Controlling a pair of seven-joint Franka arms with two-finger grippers.
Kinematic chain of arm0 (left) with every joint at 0, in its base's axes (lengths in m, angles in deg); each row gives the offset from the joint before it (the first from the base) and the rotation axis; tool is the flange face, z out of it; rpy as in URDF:
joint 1: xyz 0 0 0.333 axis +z
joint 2: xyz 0 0 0 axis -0.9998 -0.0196 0
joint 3: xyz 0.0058 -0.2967 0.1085 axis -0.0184 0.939 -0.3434
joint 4: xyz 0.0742 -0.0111 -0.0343 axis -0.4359 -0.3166 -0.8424
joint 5: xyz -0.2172 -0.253 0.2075 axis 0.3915 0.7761 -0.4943
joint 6: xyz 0 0 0 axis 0.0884 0.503 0.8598
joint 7: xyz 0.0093 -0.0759 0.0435 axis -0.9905 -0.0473 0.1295
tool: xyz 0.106 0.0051 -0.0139 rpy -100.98 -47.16 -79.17
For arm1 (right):
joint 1: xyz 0 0 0.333 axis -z
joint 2: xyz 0 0 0 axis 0.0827 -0.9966 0
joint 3: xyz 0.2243 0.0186 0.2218 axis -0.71 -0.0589 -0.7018
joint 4: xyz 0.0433 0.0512 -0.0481 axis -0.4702 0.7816 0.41
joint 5: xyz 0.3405 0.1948 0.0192 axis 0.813 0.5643 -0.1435
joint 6: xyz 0 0 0 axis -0.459 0.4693 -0.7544
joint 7: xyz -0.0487 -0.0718 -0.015 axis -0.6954 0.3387 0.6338
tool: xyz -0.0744 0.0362 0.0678 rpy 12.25 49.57 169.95
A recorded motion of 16 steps. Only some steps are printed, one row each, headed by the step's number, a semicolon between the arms.
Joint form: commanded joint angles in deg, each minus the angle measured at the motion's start. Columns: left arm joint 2, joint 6, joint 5, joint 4, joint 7, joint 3, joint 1; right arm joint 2, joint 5, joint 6, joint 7, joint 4, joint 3, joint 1.
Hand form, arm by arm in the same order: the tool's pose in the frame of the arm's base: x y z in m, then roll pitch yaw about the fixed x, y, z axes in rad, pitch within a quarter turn. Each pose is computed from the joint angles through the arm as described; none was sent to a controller.
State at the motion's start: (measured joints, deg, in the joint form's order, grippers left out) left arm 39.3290 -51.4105 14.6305 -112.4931 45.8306 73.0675 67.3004; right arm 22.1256 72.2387 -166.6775 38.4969 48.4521 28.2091 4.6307
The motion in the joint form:
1: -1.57 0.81 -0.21 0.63 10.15 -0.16 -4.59; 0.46 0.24 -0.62 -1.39 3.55 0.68 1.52
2: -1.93 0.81 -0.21 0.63 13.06 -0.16 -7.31; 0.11 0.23 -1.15 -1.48 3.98 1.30 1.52
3: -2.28 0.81 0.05 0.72 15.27 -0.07 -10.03; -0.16 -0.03 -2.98 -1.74 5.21 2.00 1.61
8: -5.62 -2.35 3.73 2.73 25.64 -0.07 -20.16; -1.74 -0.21 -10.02 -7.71 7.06 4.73 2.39
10: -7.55 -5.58 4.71 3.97 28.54 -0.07 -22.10; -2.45 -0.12 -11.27 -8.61 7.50 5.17 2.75
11: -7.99 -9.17 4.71 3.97 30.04 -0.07 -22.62; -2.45 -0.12 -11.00 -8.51 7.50 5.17 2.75
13: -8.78 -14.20 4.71 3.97 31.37 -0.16 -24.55; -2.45 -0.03 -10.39 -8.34 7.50 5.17 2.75
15: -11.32 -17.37 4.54 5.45 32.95 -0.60 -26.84; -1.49 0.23 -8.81 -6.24 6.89 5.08 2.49
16: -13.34 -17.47 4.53 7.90 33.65 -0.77 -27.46; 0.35 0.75 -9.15 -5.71 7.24 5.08 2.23
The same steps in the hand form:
1: 0.5824 -0.3788 0.3439 -3.0401 -0.0180 0.6315; 0.5547 0.0434 0.2484 -2.8522 0.4223 0.6857
2: 0.5638 -0.4060 0.3396 -3.0354 -0.0204 0.6345; 0.5532 0.0375 0.2424 -2.8518 0.4277 0.6776
3: 0.5434 -0.4335 0.3362 -3.0334 -0.0178 0.6262; 0.5499 0.0298 0.2328 -2.8595 0.4259 0.6692
8: 0.4652 -0.5345 0.3158 -3.0720 0.0282 0.6625; 0.5524 -0.0031 0.2094 -2.8736 0.3590 0.7023
10: 0.4532 -0.5581 0.3065 -3.1142 0.0461 0.6901; 0.5507 -0.0105 0.2006 -2.8701 0.3545 0.7036
11: 0.4522 -0.5672 0.3065 3.1153 0.0500 0.7076; 0.5501 -0.0105 0.2004 -2.8675 0.3586 0.7029
13: 0.4387 -0.5884 0.3048 3.0428 0.0582 0.6986; 0.5486 -0.0104 0.2001 -2.8605 0.3669 0.7014
15: 0.4250 -0.6099 0.2895 3.0080 0.0634 0.6935; 0.5511 -0.0070 0.2121 -2.8721 0.3755 0.6664
16: 0.4259 -0.6191 0.2834 2.9999 0.0677 0.7007; 0.5533 -0.0041 0.2279 -2.8922 0.3496 0.6488

